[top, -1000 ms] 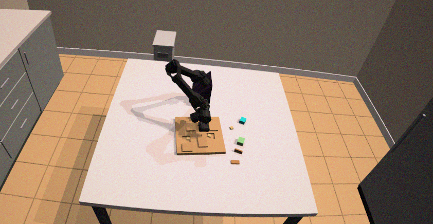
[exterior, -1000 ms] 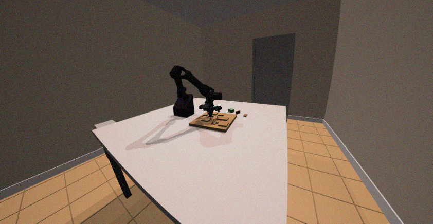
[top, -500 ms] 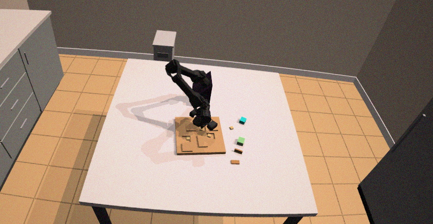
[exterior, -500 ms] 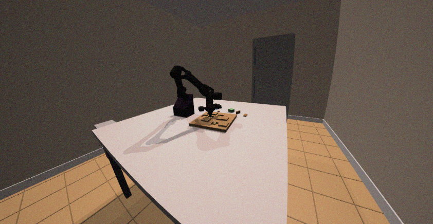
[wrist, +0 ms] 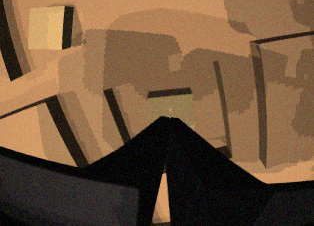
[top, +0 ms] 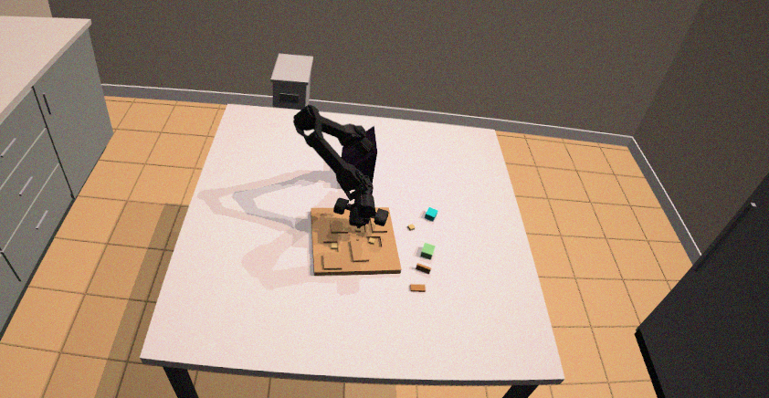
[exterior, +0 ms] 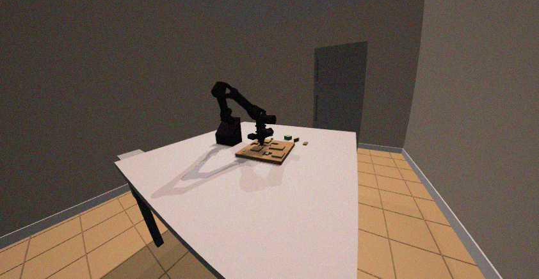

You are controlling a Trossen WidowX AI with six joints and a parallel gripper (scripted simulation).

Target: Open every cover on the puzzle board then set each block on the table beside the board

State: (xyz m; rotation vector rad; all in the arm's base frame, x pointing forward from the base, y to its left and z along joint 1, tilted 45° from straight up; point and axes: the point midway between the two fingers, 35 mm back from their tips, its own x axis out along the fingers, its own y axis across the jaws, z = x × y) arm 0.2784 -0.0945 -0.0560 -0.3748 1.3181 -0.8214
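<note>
Right now my gripper tip is 9 cm past the cyan block, 28 cm to the right of it and 1 cm above it. The rest, counted from my gripper tip: dark brown block 17 cm ahead, 22 cm to the left, 1 cm below; then green block 10 cm ahead, 24 cm to the left.
</note>
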